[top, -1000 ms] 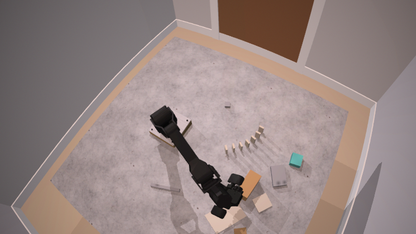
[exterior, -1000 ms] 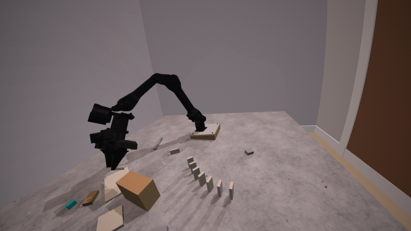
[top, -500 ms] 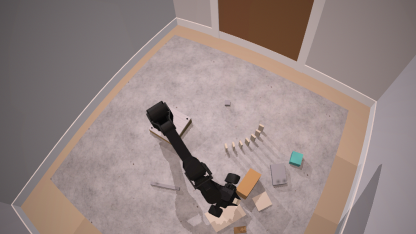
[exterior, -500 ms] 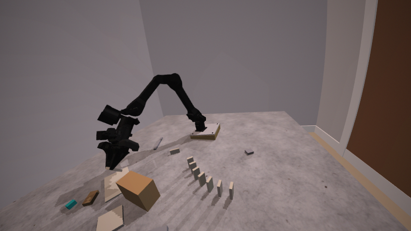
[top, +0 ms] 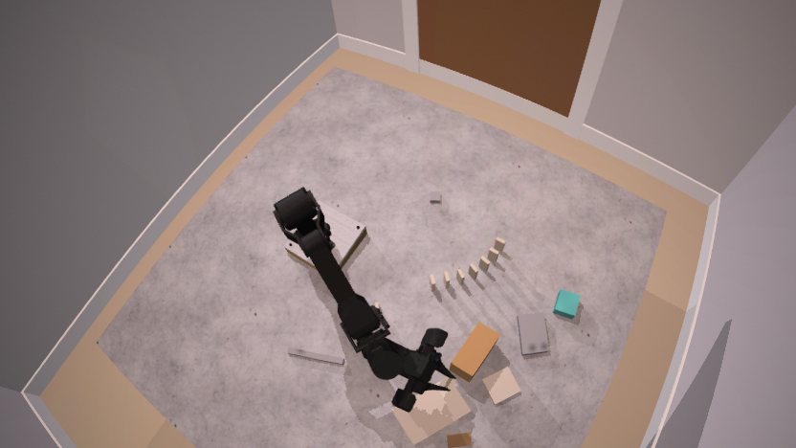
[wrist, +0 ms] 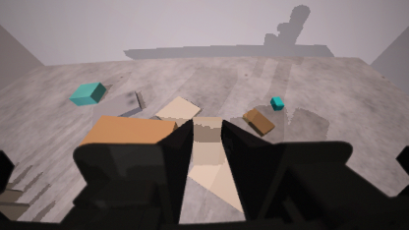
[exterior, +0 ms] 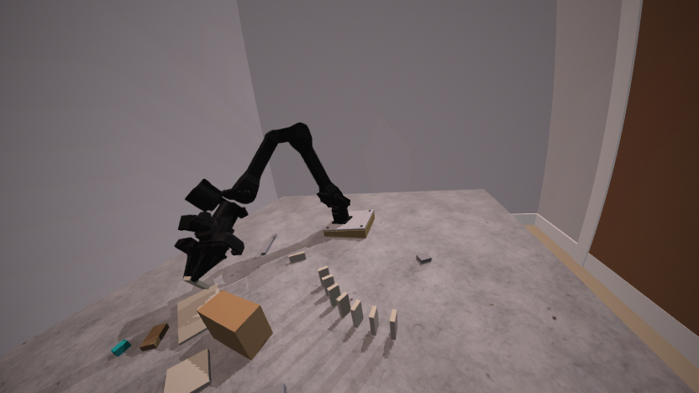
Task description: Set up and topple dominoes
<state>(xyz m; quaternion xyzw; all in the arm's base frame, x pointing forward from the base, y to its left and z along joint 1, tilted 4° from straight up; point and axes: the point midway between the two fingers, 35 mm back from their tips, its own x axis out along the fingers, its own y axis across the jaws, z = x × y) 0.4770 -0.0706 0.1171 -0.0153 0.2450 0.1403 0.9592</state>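
Now: the cream flat panel 60 mm to the right of my gripper tip and 120 mm below it. Also, from my gripper tip: orange box: 20 mm behind, 110 mm to the left, 80 mm below; then small brown block: 100 mm ahead, 80 mm to the right, 110 mm below; then small cream tile: 90 mm ahead, 90 mm to the left, 110 mm below.
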